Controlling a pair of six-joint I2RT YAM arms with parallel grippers.
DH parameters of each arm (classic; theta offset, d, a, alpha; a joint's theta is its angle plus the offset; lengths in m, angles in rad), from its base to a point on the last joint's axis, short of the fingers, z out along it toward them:
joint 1: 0 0.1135 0.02 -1.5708
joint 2: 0 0 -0.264 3.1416
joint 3: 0.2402 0 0.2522 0
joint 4: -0.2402 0 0.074 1.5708
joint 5: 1.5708 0 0 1.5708
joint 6: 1.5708 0.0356 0 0
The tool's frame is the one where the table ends.
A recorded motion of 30 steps. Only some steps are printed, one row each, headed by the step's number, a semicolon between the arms.
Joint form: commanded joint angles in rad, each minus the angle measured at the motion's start. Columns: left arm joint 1, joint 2, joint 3, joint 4, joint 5, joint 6; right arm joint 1, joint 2, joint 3, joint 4, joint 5, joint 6.
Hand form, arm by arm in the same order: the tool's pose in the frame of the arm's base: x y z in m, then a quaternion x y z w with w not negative. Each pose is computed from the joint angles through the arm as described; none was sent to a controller.
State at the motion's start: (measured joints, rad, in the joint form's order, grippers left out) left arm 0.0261 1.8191 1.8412 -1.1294 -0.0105 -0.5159; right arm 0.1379 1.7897 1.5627 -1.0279 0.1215 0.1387
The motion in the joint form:
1: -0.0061 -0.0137 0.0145 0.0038 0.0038 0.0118; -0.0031 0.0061 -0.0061 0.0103 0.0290 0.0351
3: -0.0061 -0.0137 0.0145 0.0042 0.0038 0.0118; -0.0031 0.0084 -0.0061 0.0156 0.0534 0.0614
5: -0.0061 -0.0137 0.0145 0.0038 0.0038 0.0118; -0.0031 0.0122 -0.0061 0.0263 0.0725 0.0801
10: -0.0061 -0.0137 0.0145 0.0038 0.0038 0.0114; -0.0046 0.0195 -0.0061 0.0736 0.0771 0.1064
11: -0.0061 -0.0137 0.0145 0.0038 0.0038 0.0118; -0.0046 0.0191 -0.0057 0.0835 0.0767 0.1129
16: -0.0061 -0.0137 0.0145 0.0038 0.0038 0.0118; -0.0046 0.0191 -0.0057 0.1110 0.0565 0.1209
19: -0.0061 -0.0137 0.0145 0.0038 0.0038 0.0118; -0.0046 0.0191 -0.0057 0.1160 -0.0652 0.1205
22: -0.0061 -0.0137 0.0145 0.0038 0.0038 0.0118; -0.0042 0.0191 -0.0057 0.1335 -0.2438 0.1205
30: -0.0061 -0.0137 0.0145 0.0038 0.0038 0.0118; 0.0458 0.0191 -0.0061 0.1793 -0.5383 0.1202
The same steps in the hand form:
1: 0.3750 0.0077 0.3461 -0.25194 0.93615 -0.05563 0.23885; 0.3622 0.0437 0.2672 0.03096 0.98449 -0.04941 0.16547
3: 0.3751 0.0077 0.3461 -0.25192 0.93611 -0.05568 0.23904; 0.3632 0.0430 0.2668 0.04590 0.98272 -0.05884 0.16941
5: 0.3750 0.0077 0.3461 -0.25194 0.93615 -0.05563 0.23885; 0.3649 0.0426 0.2659 0.05685 0.98075 -0.06587 0.17479
10: 0.3750 0.0077 0.3461 -0.25212 0.93610 -0.05568 0.23884; 0.3709 0.0426 0.2651 0.07260 0.97612 -0.06190 0.19518
11: 0.3750 0.0077 0.3461 -0.25194 0.93615 -0.05563 0.23885; 0.3719 0.0428 0.2658 0.07619 0.97489 -0.05998 0.20047
16: 0.3750 0.0077 0.3461 -0.25194 0.93615 -0.05563 0.23885; 0.3746 0.0439 0.2668 0.07931 0.97291 -0.04660 0.21208
19: 0.3750 0.0077 0.3461 -0.25194 0.93615 -0.05563 0.23885; 0.3747 0.0482 0.2665 0.06727 0.97667 0.01236 0.20356
22: 0.3750 0.0077 0.3461 -0.25194 0.93615 -0.05563 0.23885; 0.3755 0.0549 0.2675 0.04834 0.97461 0.09964 0.19461
30: 0.3750 0.0077 0.3461 -0.25194 0.93615 -0.05563 0.23885; 0.3736 0.0841 0.2720 -0.01237 0.95261 0.24630 0.17809

